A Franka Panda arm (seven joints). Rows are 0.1 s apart.
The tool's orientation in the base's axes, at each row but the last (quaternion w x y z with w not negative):
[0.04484 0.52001 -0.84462 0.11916]
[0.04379 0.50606 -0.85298 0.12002]
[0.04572 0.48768 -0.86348 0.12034]
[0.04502 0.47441 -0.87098 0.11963]
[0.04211 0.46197 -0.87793 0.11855]
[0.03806 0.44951 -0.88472 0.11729]
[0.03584 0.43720 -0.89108 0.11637]
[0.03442 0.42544 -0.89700 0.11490]
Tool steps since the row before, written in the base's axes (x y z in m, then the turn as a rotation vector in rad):
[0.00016 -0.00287 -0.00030 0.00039 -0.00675 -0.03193]
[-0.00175 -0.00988 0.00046 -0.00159 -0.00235 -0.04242]
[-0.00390 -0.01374 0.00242 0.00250 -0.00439 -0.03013]
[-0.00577 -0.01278 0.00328 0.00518 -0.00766 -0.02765]
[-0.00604 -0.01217 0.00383 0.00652 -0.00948 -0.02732]
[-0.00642 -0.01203 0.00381 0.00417 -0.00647 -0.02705]
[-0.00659 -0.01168 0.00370 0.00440 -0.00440 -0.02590]
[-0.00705 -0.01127 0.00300 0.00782 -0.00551 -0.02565]
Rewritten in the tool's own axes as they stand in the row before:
[0.00236 -0.00133 0.00101 -0.00070 0.00168 0.03259]
[0.00936 -0.00308 0.00193 -0.00555 0.00712 0.04155]
[0.01392 -0.00387 0.00098 -0.00357 0.00061 0.03034]
[0.01420 -0.00237 -0.00017 -0.00189 -0.00375 0.02885]
[0.01389 -0.00232 -0.00092 -0.00113 -0.00590 0.02903]
[0.01393 -0.00233 -0.00103 -0.00206 -0.00234 0.02795]
[0.01367 -0.00236 -0.00105 -0.00360 -0.00150 0.02635]
[0.01347 -0.00199 -0.00051 -0.00490 -0.00486 0.02649]

